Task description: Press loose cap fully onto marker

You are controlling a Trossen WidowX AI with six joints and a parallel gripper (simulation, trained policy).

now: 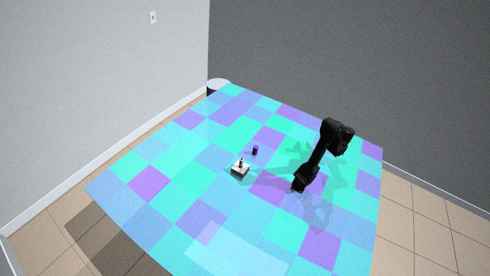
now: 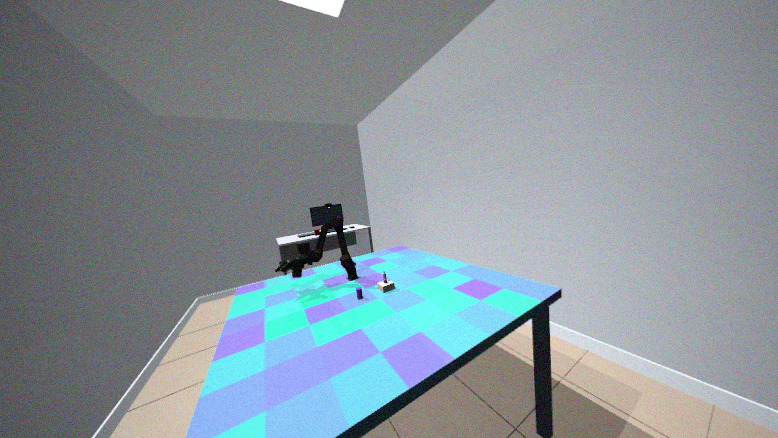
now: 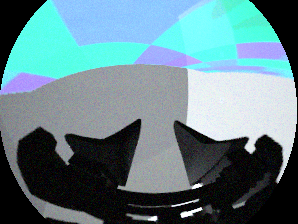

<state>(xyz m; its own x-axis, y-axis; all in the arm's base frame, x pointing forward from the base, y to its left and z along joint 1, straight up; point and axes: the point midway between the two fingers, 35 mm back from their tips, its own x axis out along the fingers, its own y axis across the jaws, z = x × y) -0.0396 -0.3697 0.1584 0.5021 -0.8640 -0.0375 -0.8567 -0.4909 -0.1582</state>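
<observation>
The purple cap lies 33 cm to the left of my gripper tip, 31 cm ahead of it and 13 cm below it. The rest, counted from my gripper tip: pale holder block (48 cm to the left, 31 cm ahead, 14 cm below).
</observation>
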